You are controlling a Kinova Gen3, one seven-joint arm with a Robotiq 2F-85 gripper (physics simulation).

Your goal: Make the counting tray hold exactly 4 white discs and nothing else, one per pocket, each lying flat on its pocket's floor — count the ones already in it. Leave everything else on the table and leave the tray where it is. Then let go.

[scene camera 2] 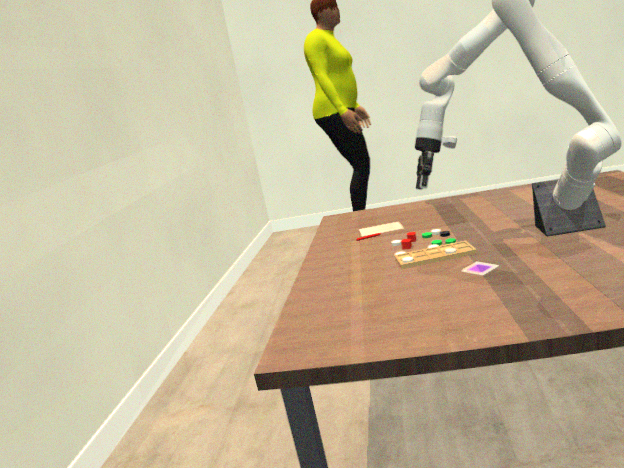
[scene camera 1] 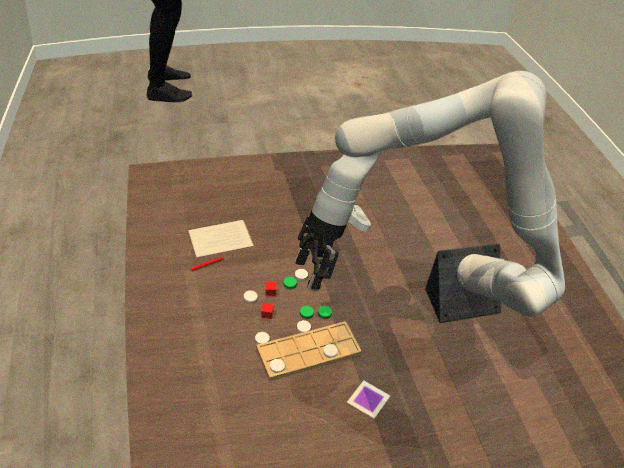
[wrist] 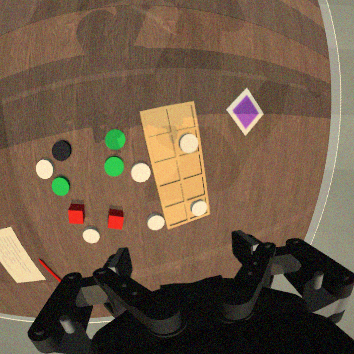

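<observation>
The wooden counting tray (scene camera 1: 272,348) (wrist: 172,192) has two rows of pockets. Two white discs lie in the same long row, apparently flat: one white disc (scene camera 1: 277,365) (wrist: 199,208) in an end pocket, another white disc (scene camera 1: 330,350) (wrist: 189,143) one pocket from the other end. Loose on the table are a white disc (scene camera 1: 303,326) (wrist: 140,172) and a white disc (scene camera 1: 262,337) (wrist: 156,222) close beside the tray, and a white disc (scene camera 1: 250,296) (wrist: 91,235) and a white disc (scene camera 1: 300,274) (wrist: 44,169) farther off. My gripper (scene camera 1: 307,271) (scene camera 2: 422,185) (wrist: 181,250) is open and empty, high above the table.
Green discs (scene camera 1: 289,282) (wrist: 115,139), a black disc (scene camera 2: 444,233) (wrist: 61,150) and two red cubes (scene camera 1: 271,288) (wrist: 115,219) lie near the loose white discs. A purple-and-white card (scene camera 1: 368,398), a red stick (scene camera 1: 207,263) and a paper sheet (scene camera 1: 220,238) lie farther out. A person (scene camera 2: 332,75) stands beyond the table.
</observation>
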